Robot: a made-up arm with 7 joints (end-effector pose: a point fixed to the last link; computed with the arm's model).
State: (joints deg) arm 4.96 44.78 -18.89 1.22 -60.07 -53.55 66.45
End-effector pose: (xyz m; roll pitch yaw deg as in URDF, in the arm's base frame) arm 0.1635 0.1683 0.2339 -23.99 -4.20 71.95
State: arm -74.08 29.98 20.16 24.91 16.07 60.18 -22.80
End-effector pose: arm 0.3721 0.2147 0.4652 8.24 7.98 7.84
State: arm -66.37 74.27 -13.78 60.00 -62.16 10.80 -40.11
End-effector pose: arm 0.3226 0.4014 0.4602 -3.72 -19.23 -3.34
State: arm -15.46 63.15 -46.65 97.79 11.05 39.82 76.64
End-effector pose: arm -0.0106 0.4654 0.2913 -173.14 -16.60 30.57
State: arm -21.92 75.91 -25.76 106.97 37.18 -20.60 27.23
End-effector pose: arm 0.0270 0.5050 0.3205 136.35 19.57 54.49
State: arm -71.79 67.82 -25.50 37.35 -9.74 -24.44 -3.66
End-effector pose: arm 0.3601 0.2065 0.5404 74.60 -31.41 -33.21
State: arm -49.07 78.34 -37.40 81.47 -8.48 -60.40 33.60
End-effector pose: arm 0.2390 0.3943 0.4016 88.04 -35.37 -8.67
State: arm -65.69 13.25 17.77 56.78 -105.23 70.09 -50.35
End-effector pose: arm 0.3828 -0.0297 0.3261 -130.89 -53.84 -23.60
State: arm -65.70 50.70 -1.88 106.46 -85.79 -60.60 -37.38
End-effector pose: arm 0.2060 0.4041 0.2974 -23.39 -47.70 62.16
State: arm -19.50 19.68 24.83 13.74 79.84 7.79 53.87
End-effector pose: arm 0.2636 0.2131 0.2882 115.86 -48.70 1.14
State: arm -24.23 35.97 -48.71 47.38 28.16 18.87 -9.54
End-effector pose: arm 0.2101 0.1641 0.0646 91.65 63.65 3.54
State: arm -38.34 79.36 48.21 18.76 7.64 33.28 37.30
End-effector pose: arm 0.1318 0.3716 0.6215 1.07 -51.71 110.17
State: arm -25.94 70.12 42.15 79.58 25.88 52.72 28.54
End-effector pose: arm 0.0396 0.4785 0.3227 82.04 -0.22 116.12
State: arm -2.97 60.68 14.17 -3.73 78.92 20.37 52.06
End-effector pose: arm 0.2385 0.2196 0.3920 170.17 -30.04 -41.31
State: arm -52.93 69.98 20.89 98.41 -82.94 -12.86 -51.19
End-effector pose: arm 0.1639 0.4903 0.3028 -48.73 -35.55 54.83
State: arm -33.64 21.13 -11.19 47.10 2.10 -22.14 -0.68
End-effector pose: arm 0.3267 0.1057 0.1822 25.34 -3.17 -17.31
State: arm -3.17 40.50 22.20 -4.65 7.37 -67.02 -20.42
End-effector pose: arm 0.1882 0.1550 0.4072 86.61 -21.56 -72.07
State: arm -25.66 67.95 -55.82 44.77 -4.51 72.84 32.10
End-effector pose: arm 0.1327 0.3812 0.2308 142.00 -5.76 67.93
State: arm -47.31 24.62 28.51 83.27 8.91 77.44 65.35
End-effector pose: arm 0.1809 0.2011 0.1115 118.62 16.54 108.22
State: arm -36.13 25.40 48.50 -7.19 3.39 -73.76 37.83
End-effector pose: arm 0.1310 0.2043 0.4844 -138.01 -39.35 179.20
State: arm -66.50 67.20 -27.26 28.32 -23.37 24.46 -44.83
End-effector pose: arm 0.3893 0.2379 0.4543 30.00 19.49 -27.82
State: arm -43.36 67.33 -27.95 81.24 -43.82 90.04 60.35
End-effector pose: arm 0.0952 0.3929 0.2634 111.01 -6.99 130.73
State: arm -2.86 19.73 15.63 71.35 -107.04 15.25 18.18
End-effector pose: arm -0.0080 0.1918 -0.0039 3.34 72.96 117.59
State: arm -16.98 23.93 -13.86 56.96 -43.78 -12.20 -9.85
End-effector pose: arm 0.1836 0.1950 0.0500 -8.82 25.93 6.95
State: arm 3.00 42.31 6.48 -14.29 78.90 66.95 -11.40
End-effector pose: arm 0.1836 0.2228 0.3688 108.17 -12.55 47.30
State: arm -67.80 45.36 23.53 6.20 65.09 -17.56 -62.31
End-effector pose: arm 0.2760 0.1525 0.6322 101.44 5.92 -10.64
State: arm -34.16 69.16 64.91 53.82 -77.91 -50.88 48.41
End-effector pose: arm 0.0617 0.4620 0.4502 -86.07 24.45 138.10
